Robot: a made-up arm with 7 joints.
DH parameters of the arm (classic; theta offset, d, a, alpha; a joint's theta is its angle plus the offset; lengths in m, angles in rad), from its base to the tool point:
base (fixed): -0.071 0 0 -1.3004
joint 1: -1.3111 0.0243 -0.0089 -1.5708
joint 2: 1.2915 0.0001 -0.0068 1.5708
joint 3: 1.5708 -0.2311 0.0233 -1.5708
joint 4: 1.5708 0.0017 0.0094 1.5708
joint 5: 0 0.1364 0 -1.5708
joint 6: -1.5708 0 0.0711 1.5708
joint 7: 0 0 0 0
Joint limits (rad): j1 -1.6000..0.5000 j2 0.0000..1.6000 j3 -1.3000..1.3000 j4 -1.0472..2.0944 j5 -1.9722..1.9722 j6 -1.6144..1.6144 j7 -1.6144..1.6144
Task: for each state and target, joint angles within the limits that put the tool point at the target. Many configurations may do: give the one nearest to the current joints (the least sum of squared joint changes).
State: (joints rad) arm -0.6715 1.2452 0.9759 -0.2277 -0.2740 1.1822 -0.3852
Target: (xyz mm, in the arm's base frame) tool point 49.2 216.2 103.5
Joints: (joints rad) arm -0.7125 1.0515 1.3000 -1.0024 -0.0491 1.0892 -0.3852
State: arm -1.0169 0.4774 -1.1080 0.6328 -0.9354 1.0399 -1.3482
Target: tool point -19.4 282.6 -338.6
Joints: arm -0.1945 0.8205 -1.2757 1.1073 -0.8383 0.7663 -1.3482
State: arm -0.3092 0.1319 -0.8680 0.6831 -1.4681 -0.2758 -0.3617
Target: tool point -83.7 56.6 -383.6
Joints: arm 0.2859 0.4664 -1.0012 0.5471 -1.4482 -0.3036 -0.3617
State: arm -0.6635 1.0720 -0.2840 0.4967 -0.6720 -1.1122 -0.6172
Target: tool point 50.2 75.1 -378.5
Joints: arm 0.0204 0.3945 -0.7493 0.8086 -0.6013 -0.8256 -0.6172
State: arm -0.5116 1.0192 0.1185 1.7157 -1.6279 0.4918 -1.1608
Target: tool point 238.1 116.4 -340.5
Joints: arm -0.8261 0.3999 0.1538 1.7039 -1.6317 0.6965 -1.1608
